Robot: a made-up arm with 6 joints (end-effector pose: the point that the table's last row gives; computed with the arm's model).
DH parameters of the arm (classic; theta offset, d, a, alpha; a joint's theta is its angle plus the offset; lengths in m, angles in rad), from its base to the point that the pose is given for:
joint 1: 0 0.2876 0 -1.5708
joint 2: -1.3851 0 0.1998 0
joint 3: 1.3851 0 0.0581 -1.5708
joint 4: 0 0.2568 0 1.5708
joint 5: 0 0 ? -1.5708
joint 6: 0 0.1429 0 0
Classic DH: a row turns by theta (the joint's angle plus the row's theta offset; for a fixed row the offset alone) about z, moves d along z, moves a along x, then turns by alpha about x.
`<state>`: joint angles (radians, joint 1 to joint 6).
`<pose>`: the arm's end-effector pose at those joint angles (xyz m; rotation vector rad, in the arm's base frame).
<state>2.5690 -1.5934 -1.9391 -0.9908 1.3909 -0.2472</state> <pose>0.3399 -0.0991 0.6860 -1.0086 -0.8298 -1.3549</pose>
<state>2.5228 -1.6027 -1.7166 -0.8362 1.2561 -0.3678</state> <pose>0.2553 -0.0896 0.7210 -0.7669 -1.0247 -1.5198</pose>
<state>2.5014 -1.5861 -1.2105 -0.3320 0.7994 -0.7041</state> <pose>0.0707 -0.0427 0.7443 -0.0477 -1.2670 -1.5212</pose>
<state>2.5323 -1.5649 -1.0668 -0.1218 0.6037 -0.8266</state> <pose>0.0342 -0.0255 0.7417 0.1261 -1.2172 -1.3995</pose>
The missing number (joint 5, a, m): 0.112
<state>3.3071 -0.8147 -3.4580 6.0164 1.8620 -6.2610</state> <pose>0.3529 0.1041 0.6816 -0.2196 -0.7449 0.1579</pose>
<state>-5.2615 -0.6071 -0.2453 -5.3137 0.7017 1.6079</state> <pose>0.1435 0.2451 0.2224 -2.1543 1.6488 0.8610</pose>
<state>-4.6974 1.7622 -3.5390 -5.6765 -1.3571 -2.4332</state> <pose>0.0884 0.3217 0.4386 0.6858 0.3324 2.3358</pose>
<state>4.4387 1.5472 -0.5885 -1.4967 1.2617 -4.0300</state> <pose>-0.0691 0.1304 -0.0198 1.2284 -1.6437 -1.7077</pose>
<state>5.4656 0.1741 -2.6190 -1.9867 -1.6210 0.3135</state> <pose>0.1987 -0.0285 0.5820 0.5099 1.9281 0.9645</pose>
